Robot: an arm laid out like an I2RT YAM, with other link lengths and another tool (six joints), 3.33 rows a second.
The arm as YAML. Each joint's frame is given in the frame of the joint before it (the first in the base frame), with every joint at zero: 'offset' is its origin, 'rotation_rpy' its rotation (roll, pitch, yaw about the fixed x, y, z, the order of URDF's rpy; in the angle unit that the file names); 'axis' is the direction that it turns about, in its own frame. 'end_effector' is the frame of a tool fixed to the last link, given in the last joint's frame.
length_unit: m
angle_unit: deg
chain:
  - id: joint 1
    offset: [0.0, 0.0, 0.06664]
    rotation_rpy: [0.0, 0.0, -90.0]
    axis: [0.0, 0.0, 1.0]
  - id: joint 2
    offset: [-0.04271, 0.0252, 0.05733]
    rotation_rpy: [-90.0, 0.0, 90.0]
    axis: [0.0, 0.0, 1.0]
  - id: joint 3
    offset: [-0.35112, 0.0, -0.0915]
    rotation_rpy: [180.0, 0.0, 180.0]
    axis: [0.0, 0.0, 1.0]
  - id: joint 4
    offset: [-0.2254, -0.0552, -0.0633]
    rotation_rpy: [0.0, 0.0, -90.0]
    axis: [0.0, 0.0, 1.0]
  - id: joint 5
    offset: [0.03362, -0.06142, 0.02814]
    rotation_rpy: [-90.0, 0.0, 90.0]
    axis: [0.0, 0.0, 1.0]
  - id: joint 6
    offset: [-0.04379, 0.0, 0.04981]
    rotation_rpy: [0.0, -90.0, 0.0]
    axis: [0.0, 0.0, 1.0]
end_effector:
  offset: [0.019, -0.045, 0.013]
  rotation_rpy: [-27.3, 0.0, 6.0]
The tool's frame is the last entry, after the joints.
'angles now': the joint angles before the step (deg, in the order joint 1, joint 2, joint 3, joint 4, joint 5, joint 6). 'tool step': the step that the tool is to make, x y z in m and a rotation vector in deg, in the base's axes. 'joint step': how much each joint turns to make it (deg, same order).
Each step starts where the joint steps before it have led.
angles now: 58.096, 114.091, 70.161, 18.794, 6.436, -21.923
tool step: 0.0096, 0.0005, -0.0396, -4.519, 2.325, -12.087
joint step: 0.057, 6.202, 2.051, -2.071, 10.898, 5.493
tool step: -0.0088, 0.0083, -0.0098, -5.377, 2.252, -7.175
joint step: 1.969, 2.906, 4.830, -9.502, 7.952, 4.919
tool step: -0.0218, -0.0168, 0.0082, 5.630, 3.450, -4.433
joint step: 1.171, -4.234, -3.922, -0.934, 0.693, 8.883
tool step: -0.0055, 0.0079, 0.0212, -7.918, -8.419, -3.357
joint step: 1.879, 0.635, 3.510, -2.722, 11.131, -6.178
